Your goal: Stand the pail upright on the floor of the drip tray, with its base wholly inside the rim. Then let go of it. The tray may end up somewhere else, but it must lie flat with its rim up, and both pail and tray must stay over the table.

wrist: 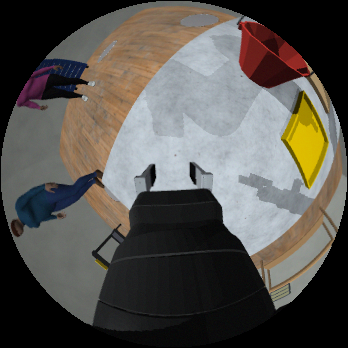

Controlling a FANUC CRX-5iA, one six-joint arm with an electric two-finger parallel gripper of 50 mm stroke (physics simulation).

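Observation:
The red pail is at the upper right of the wrist view, on the grey-white table top. Its wide opening faces the upper right of the view, and its narrower base end is toward the lower left; whether it stands upright is hard to tell from this angle. The yellow drip tray lies at the right, below the pail in the view and apart from it, and looks flat. My gripper is open with nothing between its fingers. It is well away from both, to the left of the tray and lower left of the pail.
The table top carries several grey shadows. A wooden floor area borders it. A person in purple and a person in blue are at the left. A dark frame stands lower left, and wooden rails lower right.

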